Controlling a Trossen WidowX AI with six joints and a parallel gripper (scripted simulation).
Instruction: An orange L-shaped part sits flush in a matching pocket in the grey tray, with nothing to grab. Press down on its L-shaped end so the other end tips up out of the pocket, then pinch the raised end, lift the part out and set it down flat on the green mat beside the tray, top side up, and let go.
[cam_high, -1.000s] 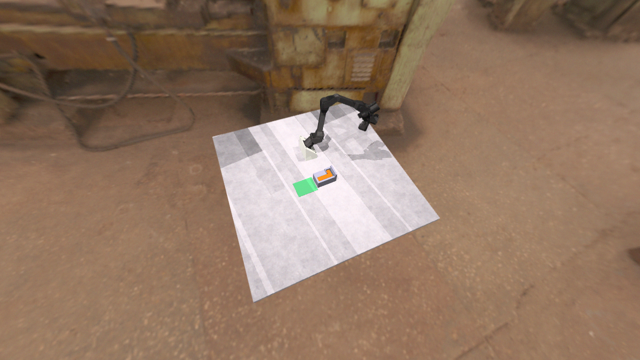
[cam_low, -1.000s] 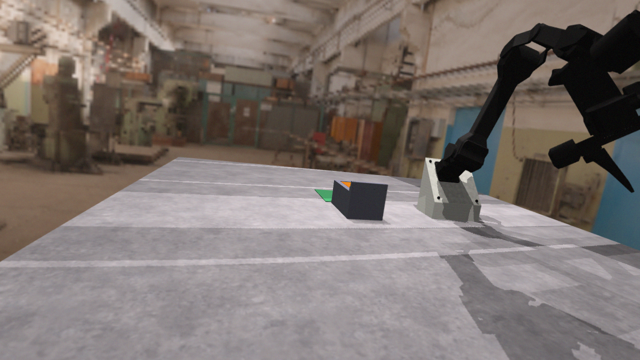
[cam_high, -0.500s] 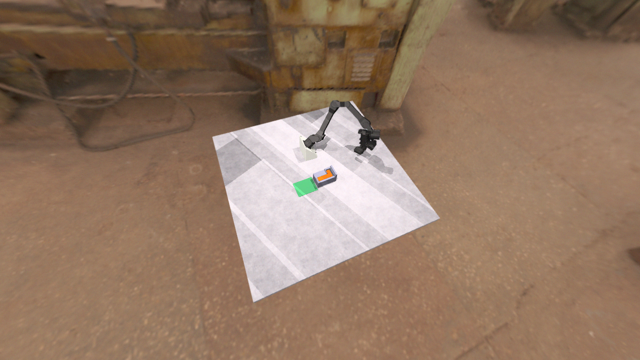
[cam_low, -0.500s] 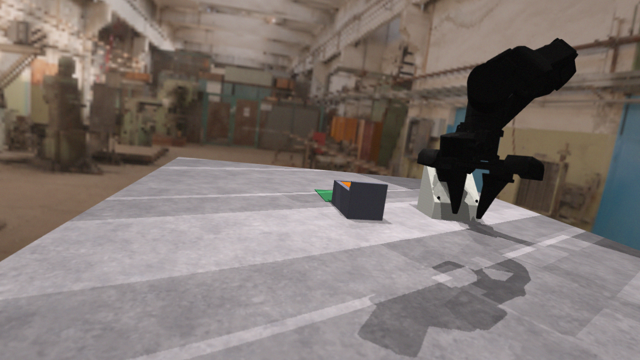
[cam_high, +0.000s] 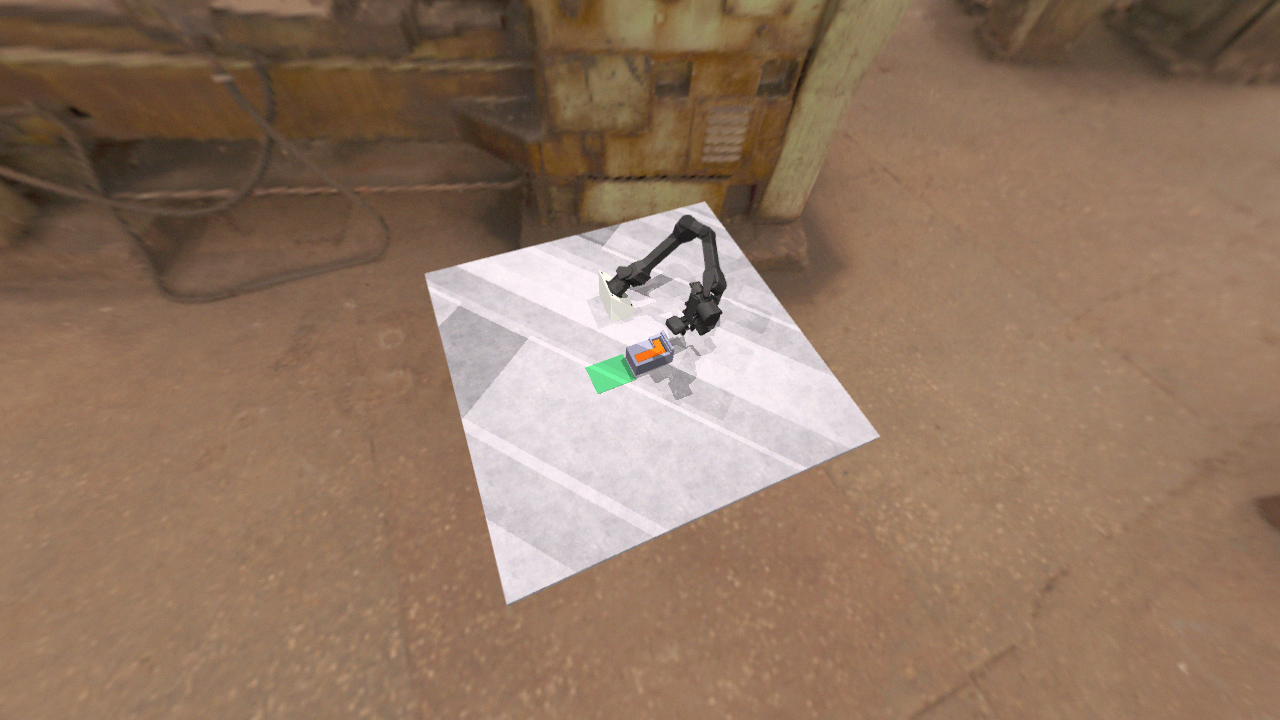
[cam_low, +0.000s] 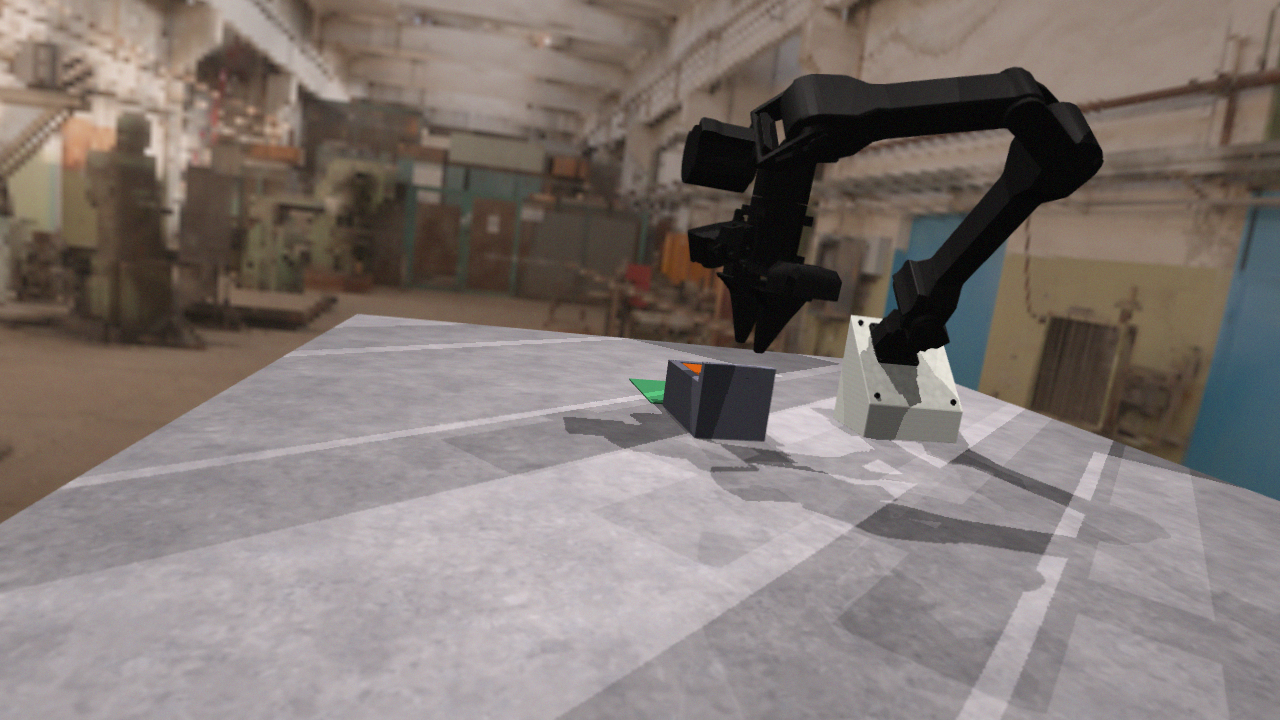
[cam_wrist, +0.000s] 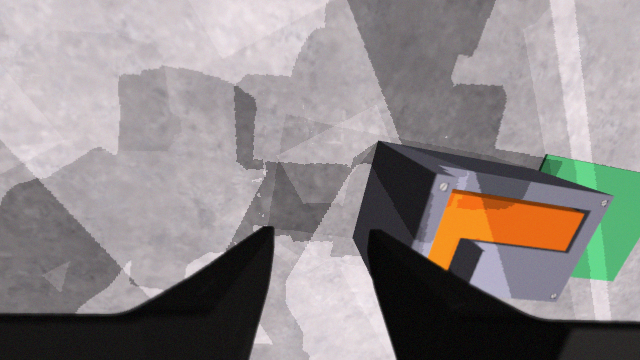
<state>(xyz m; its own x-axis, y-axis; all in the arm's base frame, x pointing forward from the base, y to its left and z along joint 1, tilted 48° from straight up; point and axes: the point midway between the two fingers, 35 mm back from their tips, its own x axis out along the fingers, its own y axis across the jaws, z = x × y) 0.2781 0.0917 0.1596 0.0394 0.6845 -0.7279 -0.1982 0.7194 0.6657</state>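
Now: gripper tip 12 cm to the left of the orange L-shaped part, 7 cm above it and 1 cm past it. The rest, counted from my gripper tip: green mat 29 cm to the right, 14 cm below.
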